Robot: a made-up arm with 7 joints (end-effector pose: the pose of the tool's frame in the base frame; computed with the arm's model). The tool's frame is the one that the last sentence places.
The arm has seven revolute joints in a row. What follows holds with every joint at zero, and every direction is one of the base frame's. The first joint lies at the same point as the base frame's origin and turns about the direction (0, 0.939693, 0.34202). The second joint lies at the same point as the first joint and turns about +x. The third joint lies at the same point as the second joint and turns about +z. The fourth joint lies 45.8 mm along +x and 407.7 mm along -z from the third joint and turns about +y. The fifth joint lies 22.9 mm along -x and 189 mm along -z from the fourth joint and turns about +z. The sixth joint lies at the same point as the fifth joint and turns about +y. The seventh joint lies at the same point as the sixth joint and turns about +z. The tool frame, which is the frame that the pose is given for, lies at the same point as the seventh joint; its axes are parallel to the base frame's.
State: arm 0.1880 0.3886 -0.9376 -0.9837 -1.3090 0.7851 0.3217
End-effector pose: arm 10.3 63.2 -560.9 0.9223 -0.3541 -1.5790
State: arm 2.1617 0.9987 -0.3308 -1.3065 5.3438 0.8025 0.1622
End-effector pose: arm -470.2 197.0 138.1 0.0629 1.5162 -1.4205
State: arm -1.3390 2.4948 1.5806 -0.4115 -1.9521 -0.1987 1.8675
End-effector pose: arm -394.5 382.5 237.3 -1.0733 2.1316 -1.1148
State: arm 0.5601 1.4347 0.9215 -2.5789 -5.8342 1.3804 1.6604
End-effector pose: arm 82.7 293.6 46.2 0.1405 -1.5259 0.7592
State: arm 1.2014 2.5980 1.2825 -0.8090 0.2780 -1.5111 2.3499
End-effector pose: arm 457.7 268.5 232.2 -1.1632 -0.7489 -0.7138
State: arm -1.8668 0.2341 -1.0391 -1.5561 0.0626 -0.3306 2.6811
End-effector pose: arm 354.9 -314.9 132.8 -1.7299 -0.0949 -0.9248
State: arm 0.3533 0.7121 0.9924 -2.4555 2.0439 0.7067 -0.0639
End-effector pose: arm 23.6 304.0 -129.4 -0.8480 -1.6470 -0.0961
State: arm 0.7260 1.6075 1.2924 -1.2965 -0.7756 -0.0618 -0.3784
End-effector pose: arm 82.0 491.4 179.5 2.4610 -0.0448 -1.2120
